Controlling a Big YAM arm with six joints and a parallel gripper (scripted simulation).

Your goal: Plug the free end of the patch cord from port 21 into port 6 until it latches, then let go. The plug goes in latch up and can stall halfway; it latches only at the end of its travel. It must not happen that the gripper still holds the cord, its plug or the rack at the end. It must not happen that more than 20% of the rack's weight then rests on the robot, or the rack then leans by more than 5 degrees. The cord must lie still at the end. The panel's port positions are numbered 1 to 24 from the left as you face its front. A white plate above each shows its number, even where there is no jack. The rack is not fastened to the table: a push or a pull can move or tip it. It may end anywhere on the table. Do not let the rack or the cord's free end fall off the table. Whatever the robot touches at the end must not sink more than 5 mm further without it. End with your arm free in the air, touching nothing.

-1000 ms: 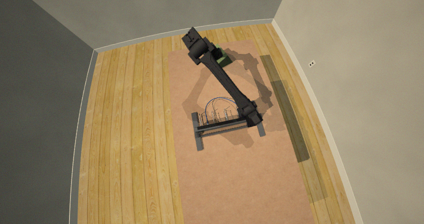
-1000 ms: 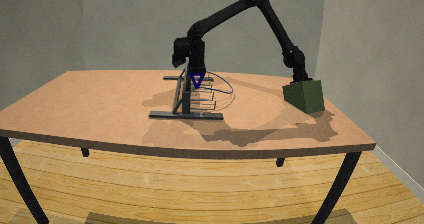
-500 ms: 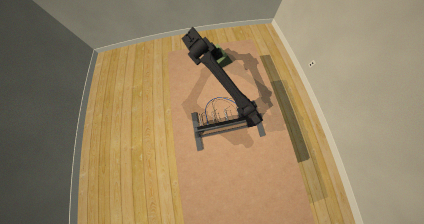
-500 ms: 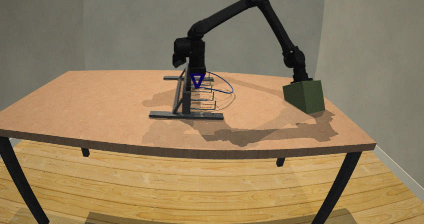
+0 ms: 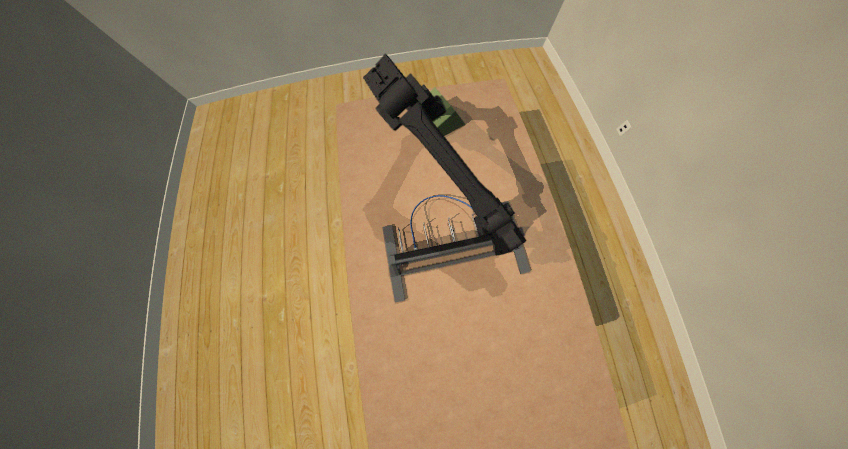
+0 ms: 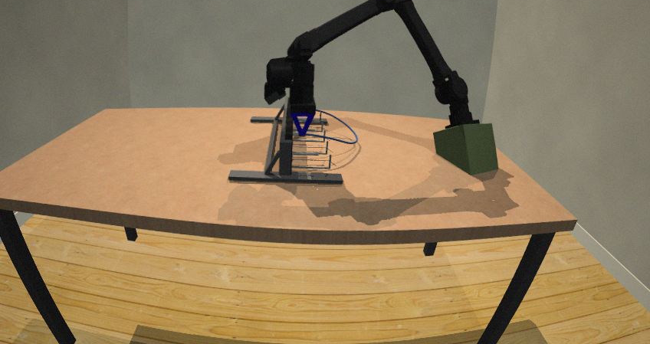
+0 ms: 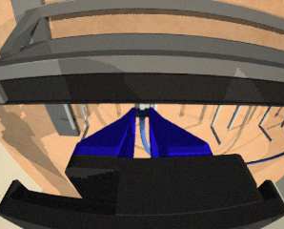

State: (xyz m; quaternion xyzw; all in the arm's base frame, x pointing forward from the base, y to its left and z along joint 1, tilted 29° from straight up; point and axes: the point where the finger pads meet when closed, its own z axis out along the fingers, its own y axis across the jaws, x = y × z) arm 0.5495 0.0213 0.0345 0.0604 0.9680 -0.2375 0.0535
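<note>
The plug is 20 mm ahead of my hand.
</note>
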